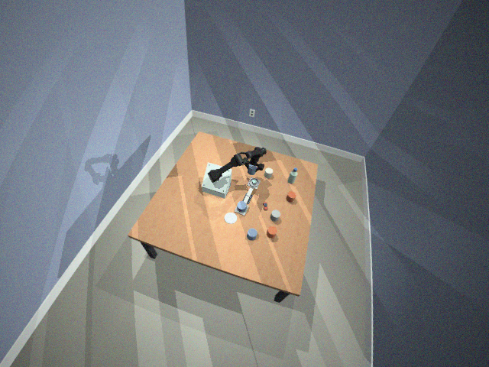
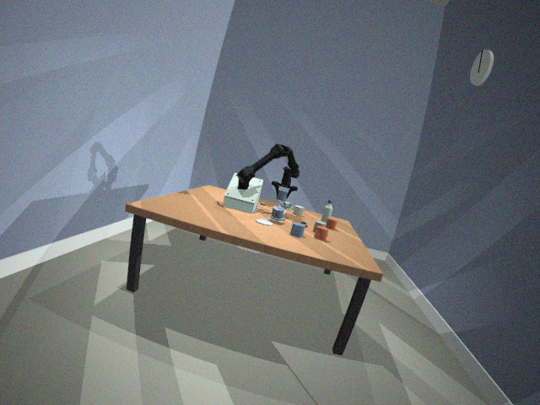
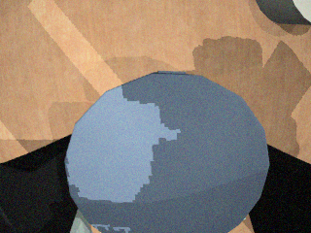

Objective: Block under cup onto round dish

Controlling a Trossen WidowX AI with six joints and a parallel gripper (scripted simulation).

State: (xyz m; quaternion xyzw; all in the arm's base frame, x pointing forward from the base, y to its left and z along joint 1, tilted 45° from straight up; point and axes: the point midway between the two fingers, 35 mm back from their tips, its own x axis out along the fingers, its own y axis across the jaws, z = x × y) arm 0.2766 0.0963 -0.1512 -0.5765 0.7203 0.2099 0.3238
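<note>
Right now my gripper tip is 4 cm short of the pale green block, 10 cm to the left of it and 3 cm above it. Round my gripper tip: red toy car (17 cm ahead, 27 cm to the right, 10 cm below); bottle (37 cm ahead, 6 cm to the left); white cup (17 cm ahead, 8 cm to the left, 8 cm below).
</note>
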